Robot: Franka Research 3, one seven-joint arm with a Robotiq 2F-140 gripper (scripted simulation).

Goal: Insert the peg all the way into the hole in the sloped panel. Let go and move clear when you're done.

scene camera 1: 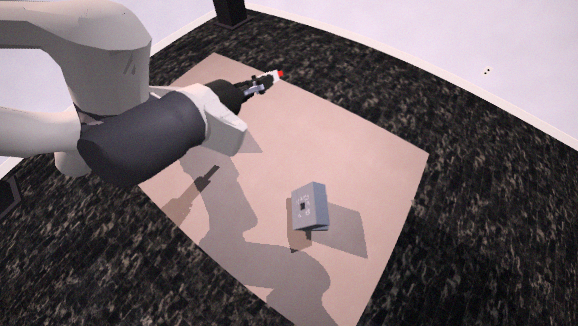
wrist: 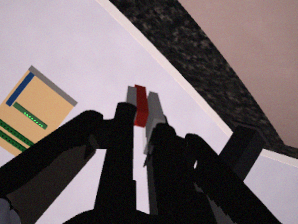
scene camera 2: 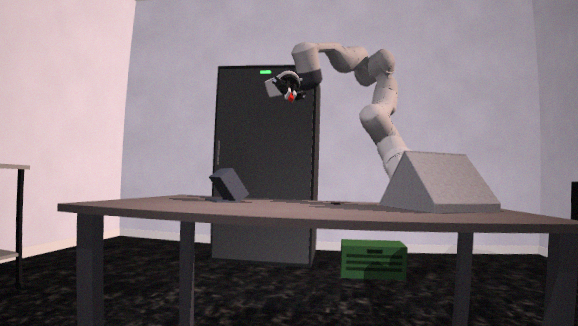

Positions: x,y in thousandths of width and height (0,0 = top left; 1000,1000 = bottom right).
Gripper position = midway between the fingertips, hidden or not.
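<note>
Here is my gripper (scene camera 1: 473,235), and I can find my gripper (wrist: 468,462) as well.
</note>
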